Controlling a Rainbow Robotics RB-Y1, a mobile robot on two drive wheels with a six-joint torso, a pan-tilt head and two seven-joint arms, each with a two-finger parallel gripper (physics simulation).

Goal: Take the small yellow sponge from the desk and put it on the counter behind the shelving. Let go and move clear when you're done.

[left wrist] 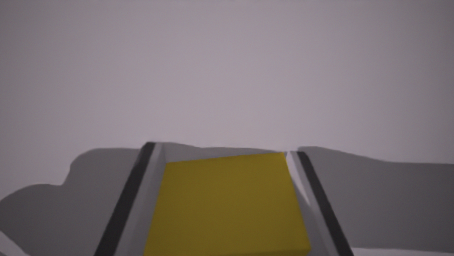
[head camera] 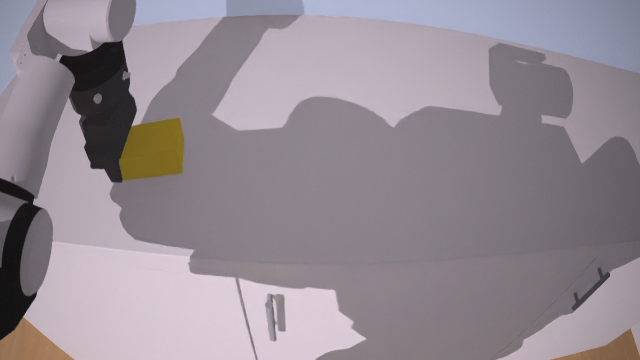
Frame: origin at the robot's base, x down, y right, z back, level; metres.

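Seen in the pictures: left gripper, fingertip midpoint: point(left wrist: 225, 159) point(head camera: 122, 162).
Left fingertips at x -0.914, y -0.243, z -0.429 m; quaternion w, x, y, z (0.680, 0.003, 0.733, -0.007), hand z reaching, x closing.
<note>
Offsets run from my left fingertips to a thing's top centre. "spot": to the spot under its first point. Level surfaces: height alone.
The yellow sponge @(dy +0.050, dx -0.047, dz -0.005 m) point(head camera: 154, 150) point(left wrist: 227, 205) is a block held between the fingers of my left gripper point(head camera: 120, 167) point(left wrist: 225, 159), which is shut on it. In the head camera it sticks out to the picture's right of the fingers, over the light counter @(dx +0.003 m) point(head camera: 350, 65) point(left wrist: 225, 70) at the left of the picture. In the left wrist view it fills the space between the two fingers at the bottom. Whether the sponge touches the counter top is hard to tell. My right gripper does not show.
A large shadow of the robot lies across the counter. The counter's front has cabinet doors with a handle @(spot: dy +0.229, dx +0.137, dz +0.153 m) point(head camera: 271, 317) at the lower middle and another handle point(head camera: 591, 291) at the lower right. Wooden floor @(dx +0.912 m) point(head camera: 35, 342) shows at the bottom corners. A blue surface point(head camera: 400, 15) lies beyond the far edge.
</note>
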